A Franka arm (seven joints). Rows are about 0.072 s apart.
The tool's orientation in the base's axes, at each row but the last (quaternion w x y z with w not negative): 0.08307, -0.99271, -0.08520, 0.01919; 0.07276, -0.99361, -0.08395, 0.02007; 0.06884, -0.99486, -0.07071, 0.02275; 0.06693, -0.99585, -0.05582, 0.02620; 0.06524, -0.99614, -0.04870, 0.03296; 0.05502, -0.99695, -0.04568, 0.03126
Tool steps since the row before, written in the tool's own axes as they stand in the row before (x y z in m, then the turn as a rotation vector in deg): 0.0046, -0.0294, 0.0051, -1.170, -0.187, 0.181; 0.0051, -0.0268, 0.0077, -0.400, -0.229, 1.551; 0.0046, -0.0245, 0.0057, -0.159, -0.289, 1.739; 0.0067, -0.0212, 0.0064, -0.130, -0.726, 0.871; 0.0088, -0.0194, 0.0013, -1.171, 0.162, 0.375; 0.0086, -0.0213, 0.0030, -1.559, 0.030, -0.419
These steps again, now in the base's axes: -0.0006, 0.0302, -0.0002, -1.193, 0.009, -0.119; 0.0002, 0.0281, -0.0038, -0.512, 0.374, -1.488; 0.0009, 0.0254, -0.0024, -0.293, 0.493, -1.675; 0.0040, 0.0225, -0.0037, -0.259, 0.814, -0.757; 0.0068, 0.0202, 0.0008, -1.175, -0.231, -0.323; 0.0065, 0.0222, -0.0011, -1.519, -0.222, 0.502
